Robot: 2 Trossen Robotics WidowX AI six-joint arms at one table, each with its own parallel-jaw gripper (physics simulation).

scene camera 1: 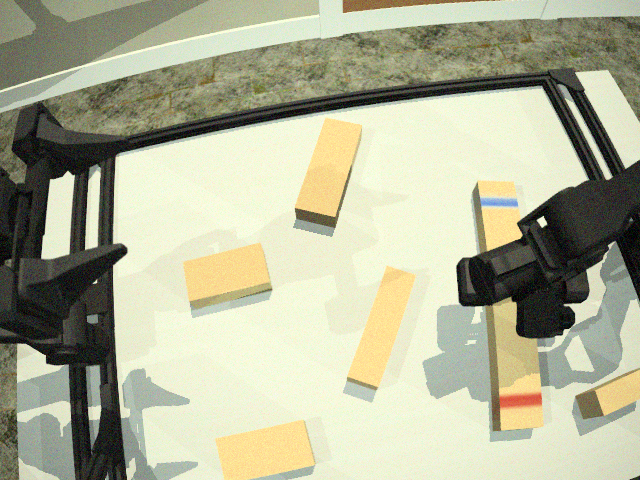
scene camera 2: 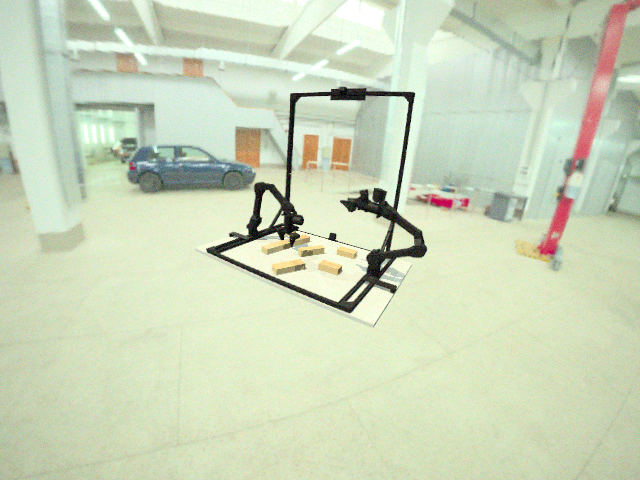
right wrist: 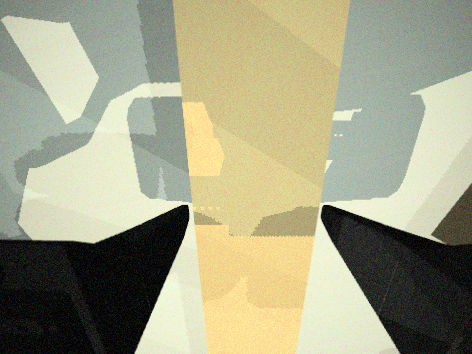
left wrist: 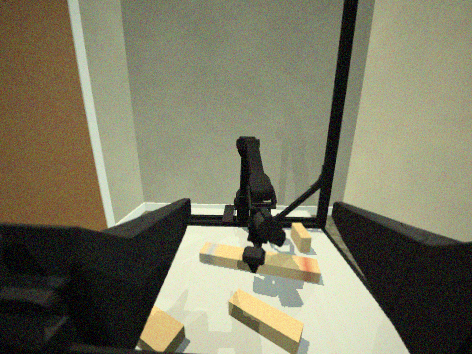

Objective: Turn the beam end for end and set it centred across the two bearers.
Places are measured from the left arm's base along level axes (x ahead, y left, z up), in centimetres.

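Pixels of known places: left gripper, fingertip midpoint: (scene camera 1: 126,191) (scene camera 2: 343,199) (left wrist: 261,206); right gripper, fingertip midpoint: (scene camera 1: 505,299) (scene camera 2: 287,244) (right wrist: 254,211); left arm's base, origin of the base link: (scene camera 1: 89,345) (scene camera 2: 373,274); right arm's base, origin of the base link: (scene camera 2: 252,235) (left wrist: 242,219).
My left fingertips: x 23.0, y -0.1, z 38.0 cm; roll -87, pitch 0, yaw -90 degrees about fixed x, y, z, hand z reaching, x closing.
For each thing: its top centre in the pictures, then the offset to it from my left fingertips.
- beam, middle of its top: (right wrist: 255,232) (scene camera 1: 512,295) (left wrist: 256,256) (scene camera 2: 287,241) dx +40.4, dy -4.4, dz -36.2 cm
- thick block, middle of its top: (scene camera 1: 330,163) (left wrist: 144,317) (scene camera 2: 288,263) dx +18.6, dy +22.3, dz -36.2 cm
- thin block, middle of its top: (scene camera 1: 383,324) (left wrist: 264,311) (scene camera 2: 311,247) dx +20.8, dy -4.6, dz -35.6 cm
- small block, middle of its top: (scene camera 1: 628,389) (left wrist: 301,229) dx +53.0, dy -22.6, dz -33.7 cm
The beam (scene camera 1: 516,361) (scene camera 2: 273,246) (left wrist: 290,265) (right wrist: 255,150) lies flat on the table, its blue band at the far end and red band at the near end in scene camera 1. My right gripper (scene camera 1: 519,289) (scene camera 2: 287,238) (left wrist: 256,262) (right wrist: 254,211) is open over the beam's middle part, one finger towards each long side; its exact height is unclear. Two like short blocks, seemingly the bearers, lie apart at the left: one bearer (scene camera 1: 227,273), the other bearer (scene camera 1: 266,449). My left gripper (scene camera 2: 347,204) is open and empty, raised high at the table's left side in scene camera 1.
A thick block (scene camera 1: 328,167) lies at the upper middle and a thin block (scene camera 1: 382,328) between bearers and beam. A small block (scene camera 1: 615,396) lies right of the red end. A black rail (scene camera 1: 330,105) borders the table.
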